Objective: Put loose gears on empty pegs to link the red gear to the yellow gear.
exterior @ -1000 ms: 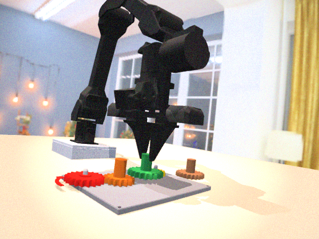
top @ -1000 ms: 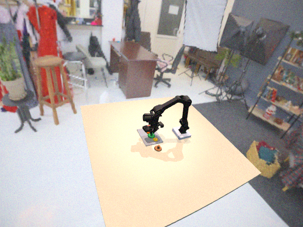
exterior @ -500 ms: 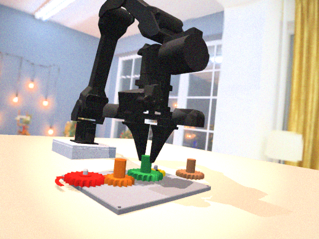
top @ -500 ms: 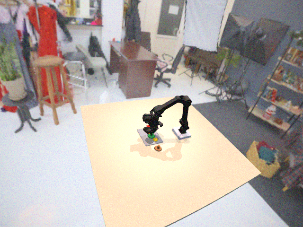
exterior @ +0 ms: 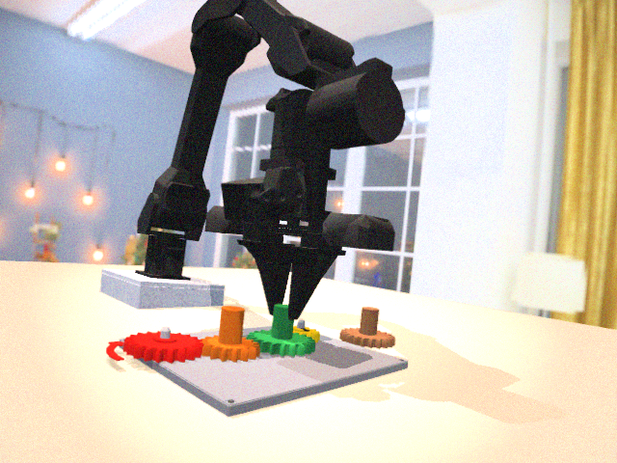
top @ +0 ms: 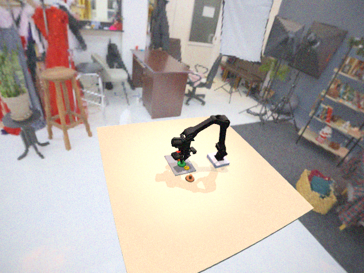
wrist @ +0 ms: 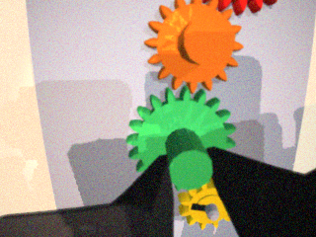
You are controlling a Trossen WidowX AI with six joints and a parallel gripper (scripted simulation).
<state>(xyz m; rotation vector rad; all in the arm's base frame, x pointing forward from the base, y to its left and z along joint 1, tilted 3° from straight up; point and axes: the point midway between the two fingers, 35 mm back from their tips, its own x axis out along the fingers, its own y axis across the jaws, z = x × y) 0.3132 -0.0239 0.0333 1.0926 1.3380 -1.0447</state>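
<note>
The green gear lies 10 mm below my gripper tip. The rest, counted from my gripper tip: orange gear: 60 mm to the right, 10 mm below; then red gear: 30 mm behind, 110 mm to the right, 20 mm below; then yellow gear: 20 mm behind, 40 mm to the left, 20 mm below.
</note>
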